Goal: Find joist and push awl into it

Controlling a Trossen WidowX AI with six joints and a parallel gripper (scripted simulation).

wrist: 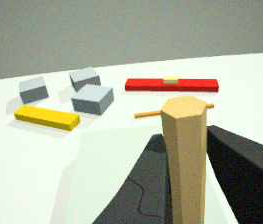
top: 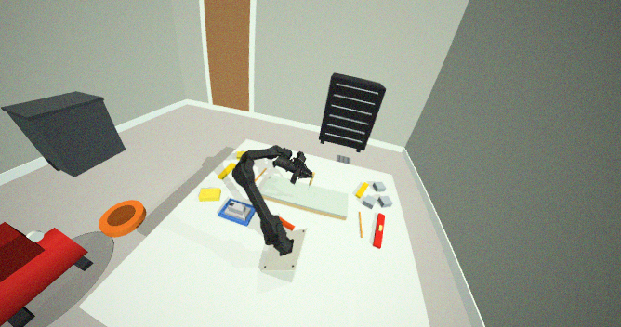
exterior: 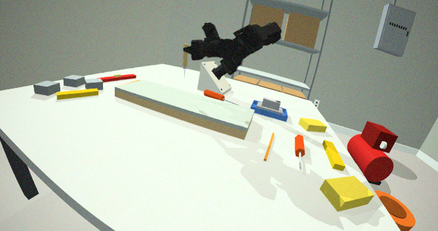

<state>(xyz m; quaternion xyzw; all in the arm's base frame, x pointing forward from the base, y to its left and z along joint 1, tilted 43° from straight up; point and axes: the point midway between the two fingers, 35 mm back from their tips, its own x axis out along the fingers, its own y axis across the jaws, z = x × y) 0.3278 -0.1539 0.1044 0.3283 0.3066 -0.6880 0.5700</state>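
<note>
Now: the awl 10 mm to the left of my gripper tip and 50 mm below it. The rest, counted from my gripper tip: stud finder (160 mm behind, 380 mm to the left, 160 mm below); blue tray (160 mm behind, 370 mm to the left, 200 mm below); red level (140 mm behind, 420 mm to the right, 200 mm below).
</note>
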